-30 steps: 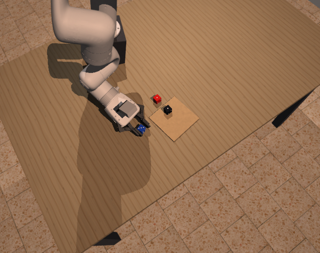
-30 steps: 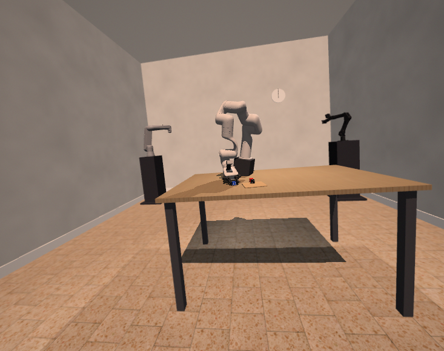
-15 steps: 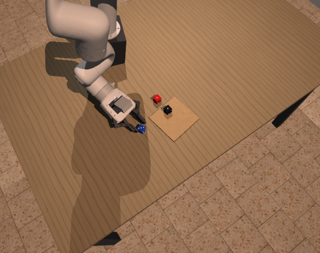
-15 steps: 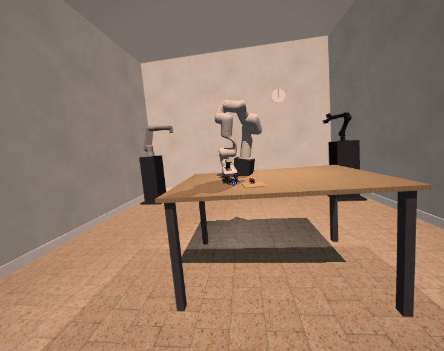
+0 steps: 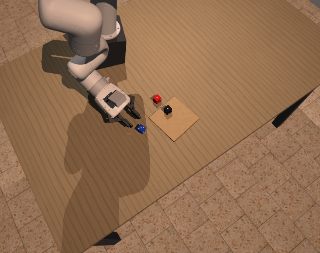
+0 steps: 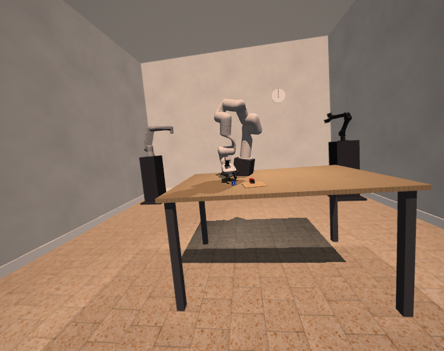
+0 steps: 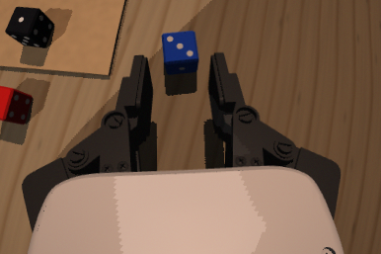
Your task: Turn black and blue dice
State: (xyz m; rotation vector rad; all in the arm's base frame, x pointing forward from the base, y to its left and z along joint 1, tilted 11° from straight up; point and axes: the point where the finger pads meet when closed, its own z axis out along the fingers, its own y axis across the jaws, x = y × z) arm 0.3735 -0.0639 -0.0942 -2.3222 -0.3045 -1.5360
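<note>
Now: the blue die 4 cm below my hand, 4 cm ahead of it and 1 cm to the left of it. From my hand the other things lie so: tan mat 15 cm to the left, 6 cm ahead, 5 cm below; red die 13 cm to the left, 4 cm below, 4 cm behind; black die 14 cm to the left, 3 cm below, 2 cm ahead.
</note>
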